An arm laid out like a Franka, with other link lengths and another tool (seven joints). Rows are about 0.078 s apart.
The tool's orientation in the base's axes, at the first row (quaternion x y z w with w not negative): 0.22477 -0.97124 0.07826 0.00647
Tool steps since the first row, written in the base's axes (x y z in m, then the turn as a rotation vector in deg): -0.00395 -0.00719 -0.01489 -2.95 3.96 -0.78; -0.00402 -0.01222 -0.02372 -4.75 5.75 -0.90; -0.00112 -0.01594 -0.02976 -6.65 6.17 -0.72; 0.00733 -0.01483 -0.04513 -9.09 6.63 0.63
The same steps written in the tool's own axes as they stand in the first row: 0.00597 -0.00243 0.01573 0.89 4.92 0.09; 0.00780 -0.00554 0.02523 1.72 7.31 -0.11; 0.00653 -0.00921 0.03184 3.26 8.49 -0.40; -0.00228 -0.00963 0.04704 5.31 9.76 -1.85
